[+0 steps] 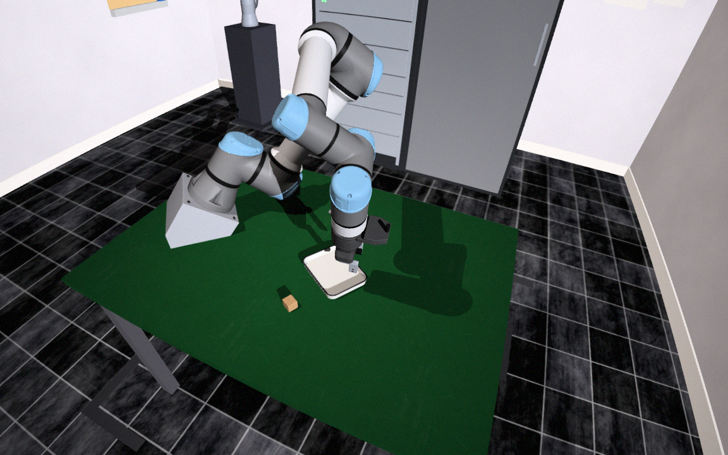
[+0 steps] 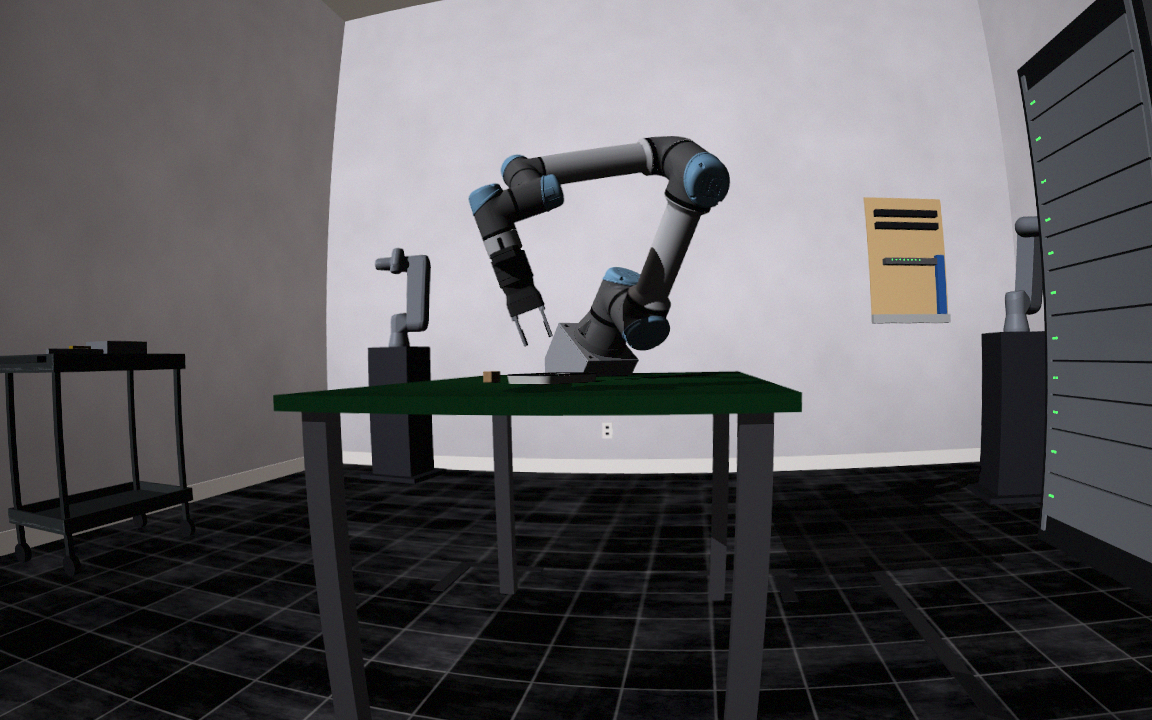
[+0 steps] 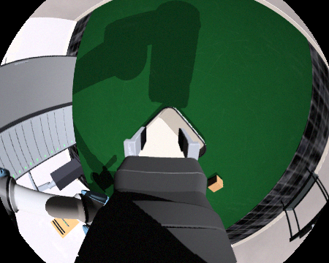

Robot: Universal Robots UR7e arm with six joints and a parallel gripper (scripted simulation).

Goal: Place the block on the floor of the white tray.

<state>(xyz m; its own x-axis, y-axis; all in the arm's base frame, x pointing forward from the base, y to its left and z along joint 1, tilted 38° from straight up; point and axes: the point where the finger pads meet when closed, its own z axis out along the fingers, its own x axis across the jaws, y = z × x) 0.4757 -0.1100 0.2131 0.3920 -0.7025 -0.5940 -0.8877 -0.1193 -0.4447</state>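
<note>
The block lies 150 mm to the right of my hand, 110 mm behind it and 90 mm below it. Also, from my hand: white tray 90 mm below, 70 mm behind, 10 mm to the left.
</note>
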